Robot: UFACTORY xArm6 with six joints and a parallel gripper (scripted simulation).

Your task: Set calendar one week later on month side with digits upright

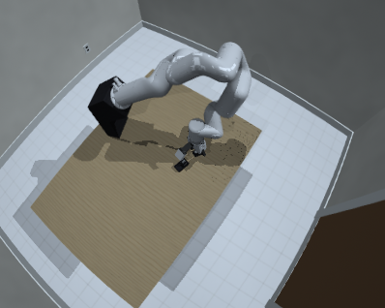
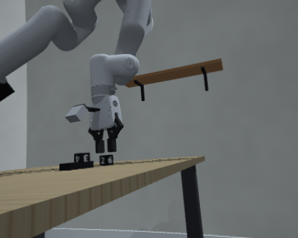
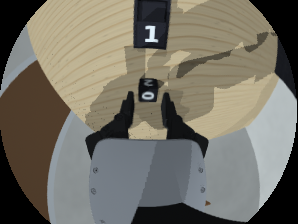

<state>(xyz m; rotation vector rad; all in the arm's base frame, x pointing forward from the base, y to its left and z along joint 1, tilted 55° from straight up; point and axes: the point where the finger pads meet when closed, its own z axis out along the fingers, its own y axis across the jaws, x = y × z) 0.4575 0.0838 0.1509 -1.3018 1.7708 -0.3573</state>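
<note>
My gripper is now 9 cm to the left of the black cube, 3 cm above it and 1 cm past it. Also, from my hand: black calendar tray 11 cm to the right, 5 cm below, 1 cm behind.
</note>
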